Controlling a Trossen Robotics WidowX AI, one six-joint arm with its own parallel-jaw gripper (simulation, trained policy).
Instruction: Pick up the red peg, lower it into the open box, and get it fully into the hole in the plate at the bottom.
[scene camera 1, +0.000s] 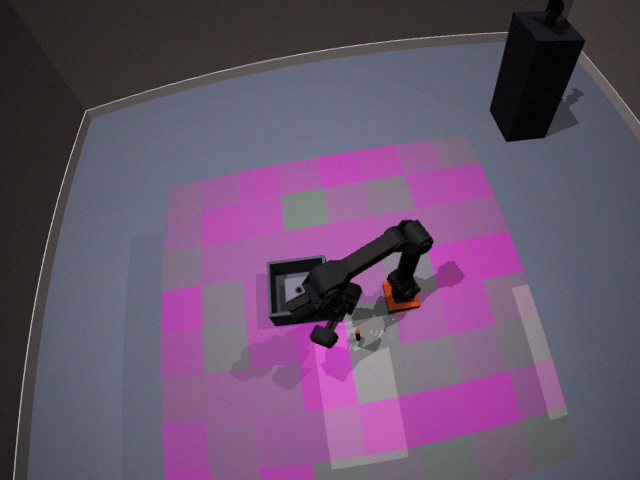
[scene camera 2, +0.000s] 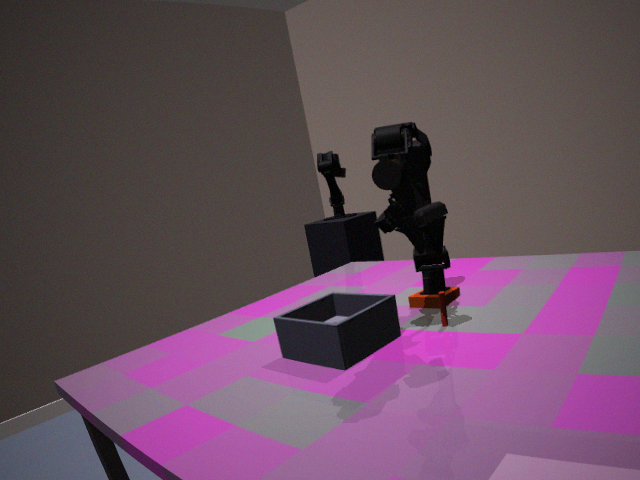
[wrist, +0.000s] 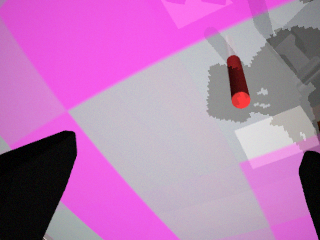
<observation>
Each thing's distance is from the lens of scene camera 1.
gripper (scene camera 1: 342, 328): 113 cm
dark grey box (scene camera 1: 277, 271): 138 cm
</observation>
